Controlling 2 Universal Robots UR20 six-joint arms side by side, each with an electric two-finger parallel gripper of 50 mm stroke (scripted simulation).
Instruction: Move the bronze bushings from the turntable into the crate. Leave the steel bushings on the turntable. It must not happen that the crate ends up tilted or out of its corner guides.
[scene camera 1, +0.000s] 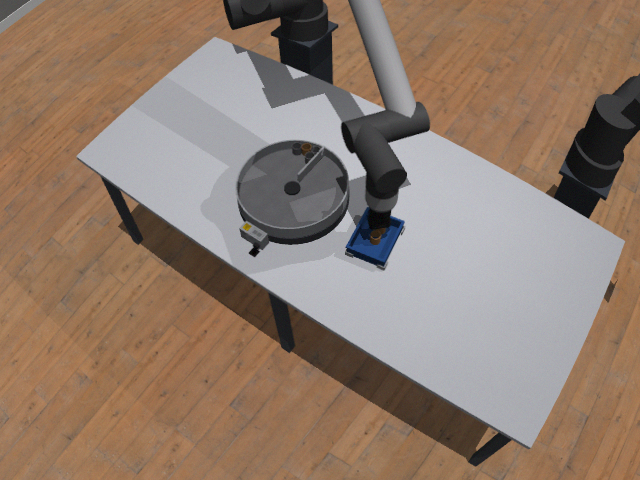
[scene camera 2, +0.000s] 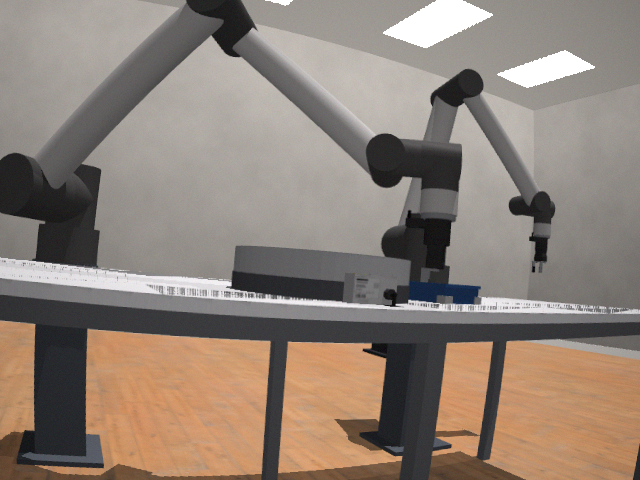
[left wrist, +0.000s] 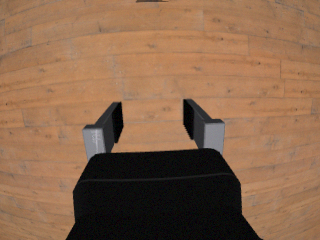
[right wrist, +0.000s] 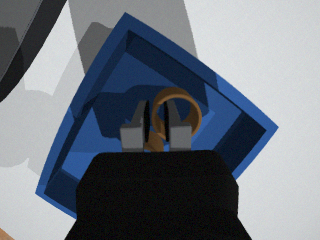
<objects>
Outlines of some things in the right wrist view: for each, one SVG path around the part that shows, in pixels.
My right gripper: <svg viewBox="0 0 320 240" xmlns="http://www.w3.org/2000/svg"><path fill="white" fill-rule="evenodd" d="M252 239L238 218L239 186L222 156L214 150L191 151L192 126L189 122L181 122L174 100L167 100L164 102L164 125L166 142L169 142L169 151L144 152L145 142L148 142L150 129L149 101L139 101L131 123L122 124L120 127L122 152L97 154L76 188L77 220L64 240Z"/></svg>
A blue crate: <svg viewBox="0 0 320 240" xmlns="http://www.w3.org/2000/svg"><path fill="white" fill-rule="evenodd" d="M160 137L163 141L164 152L169 151L169 142L166 142L166 140ZM163 102L157 110L157 115L164 121ZM169 99L175 101L181 121L185 120L190 113L190 101L183 98ZM279 127L248 98L196 57L150 26L125 12L104 42L70 103L49 151L35 194L69 216L77 219L75 190L91 160L98 153L122 152L120 126L131 123L140 100L149 100L150 131L158 135L153 129L151 121L153 101L160 91L168 87L184 89L201 109L202 122L197 133L191 137L191 150L214 150L220 153L235 180L257 157Z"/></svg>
A bronze bushing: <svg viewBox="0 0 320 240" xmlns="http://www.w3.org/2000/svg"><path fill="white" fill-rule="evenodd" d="M160 91L156 95L152 107L151 121L155 132L162 139L166 140L164 121L157 115L157 109L166 100L183 98L190 101L191 109L187 118L182 122L189 122L191 124L193 137L199 130L202 121L202 114L198 104L182 88L168 87Z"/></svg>
</objects>
